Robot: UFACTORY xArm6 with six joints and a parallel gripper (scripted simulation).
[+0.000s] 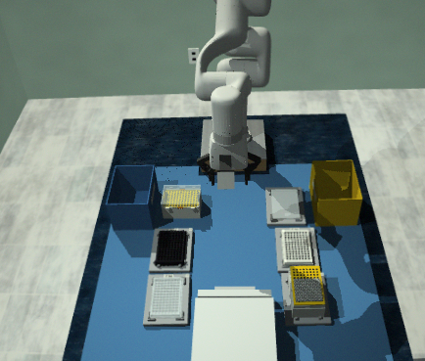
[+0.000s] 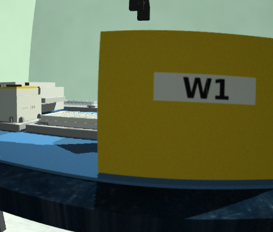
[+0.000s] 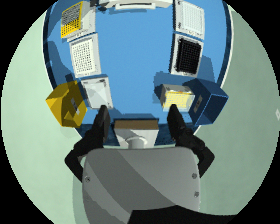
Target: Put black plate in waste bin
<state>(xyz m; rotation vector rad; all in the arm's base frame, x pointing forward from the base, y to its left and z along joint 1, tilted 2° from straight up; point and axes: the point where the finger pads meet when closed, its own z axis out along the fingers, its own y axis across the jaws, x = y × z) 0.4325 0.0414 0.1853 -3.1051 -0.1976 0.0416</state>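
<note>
Now: the black plate 7 cm ahead of my hand, 18 cm to the right of it and 23 cm below it. From my hand the other things lie so: yellow rack 19 cm ahead, 22 cm to the left, 20 cm below; then grey work nest 7 cm ahead, 18 cm to the right, 25 cm below; then white plate 3 cm ahead, 20 cm to the left, 23 cm below.
</note>
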